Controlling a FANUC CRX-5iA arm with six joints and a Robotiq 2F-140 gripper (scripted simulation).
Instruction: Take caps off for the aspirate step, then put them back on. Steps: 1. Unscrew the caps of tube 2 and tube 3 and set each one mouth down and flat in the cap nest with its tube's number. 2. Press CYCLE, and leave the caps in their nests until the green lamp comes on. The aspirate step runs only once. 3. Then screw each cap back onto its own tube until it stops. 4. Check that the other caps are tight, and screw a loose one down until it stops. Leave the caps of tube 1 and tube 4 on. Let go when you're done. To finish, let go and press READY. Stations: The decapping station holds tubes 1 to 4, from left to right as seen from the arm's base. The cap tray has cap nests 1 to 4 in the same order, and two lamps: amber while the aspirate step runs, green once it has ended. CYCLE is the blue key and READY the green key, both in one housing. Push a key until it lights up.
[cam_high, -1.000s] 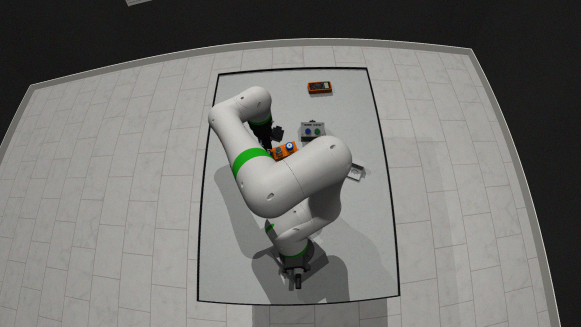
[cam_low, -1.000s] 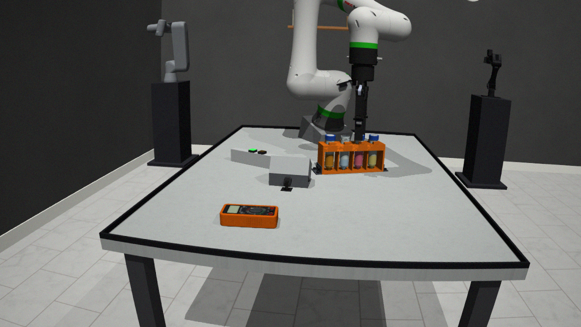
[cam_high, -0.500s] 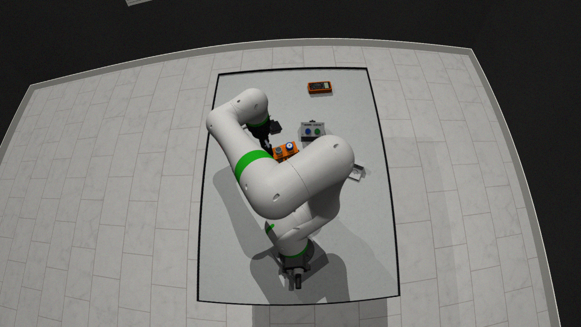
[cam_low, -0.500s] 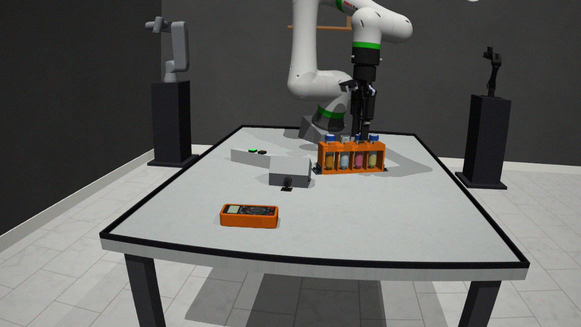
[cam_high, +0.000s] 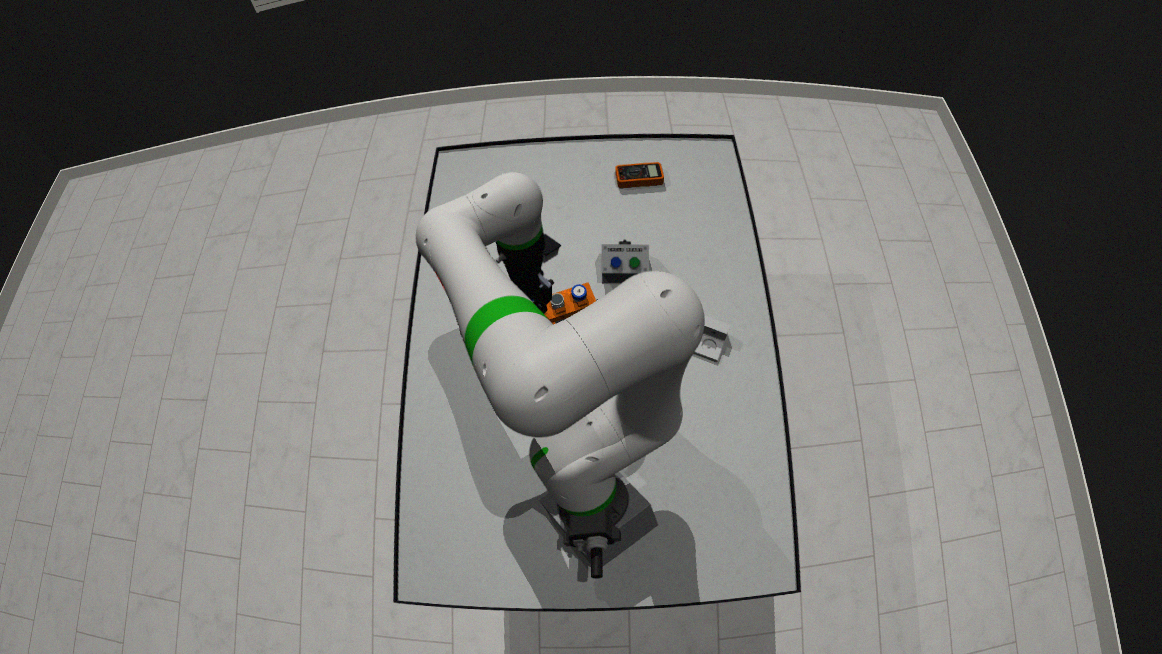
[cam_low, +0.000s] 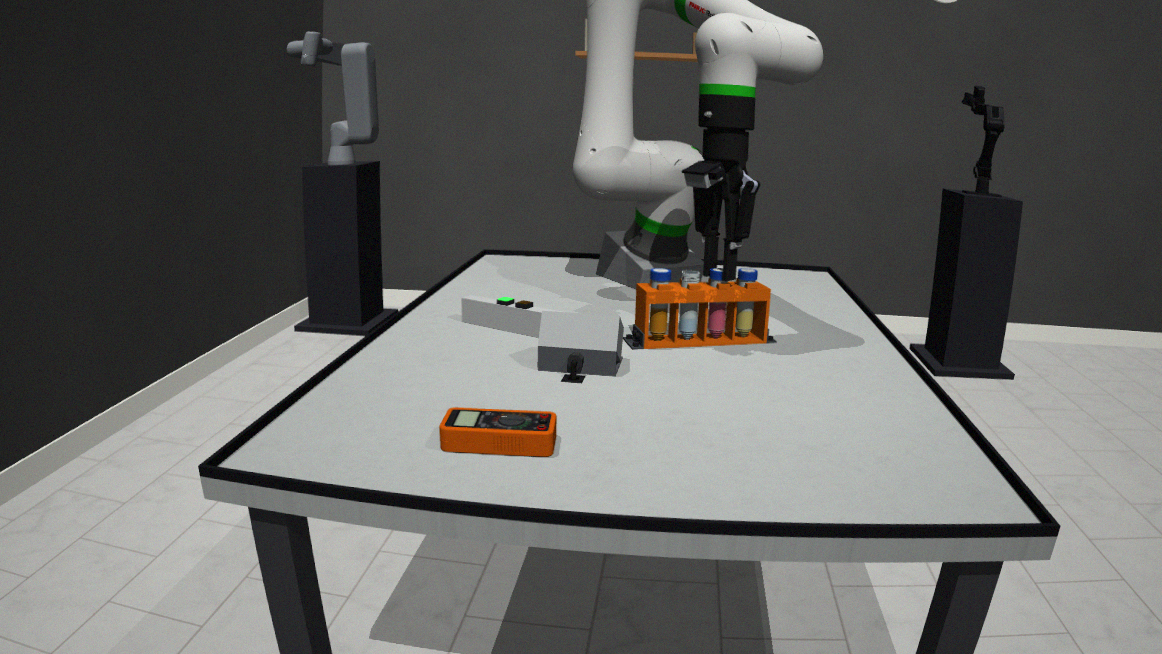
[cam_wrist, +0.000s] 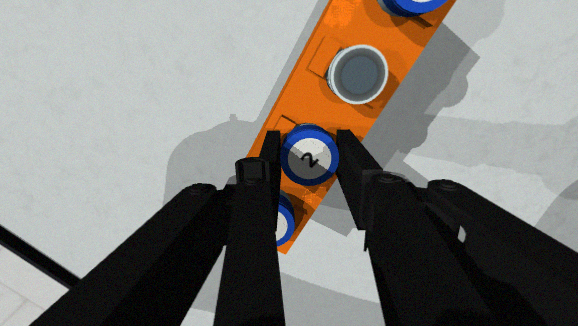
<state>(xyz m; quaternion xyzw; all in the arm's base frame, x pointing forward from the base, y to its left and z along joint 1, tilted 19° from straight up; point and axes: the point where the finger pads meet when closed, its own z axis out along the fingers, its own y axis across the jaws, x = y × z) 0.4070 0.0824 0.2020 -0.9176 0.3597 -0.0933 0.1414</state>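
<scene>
The cap 2 is 3 cm below my hand. The rest, counted from my hand: blue key (14 cm ahead, 19 cm to the right, 8 cm below); cap 1 (2 cm behind, 5 cm to the left, 3 cm below); cap 4 (3 cm ahead, 10 cm to the right, 3 cm below).
</scene>
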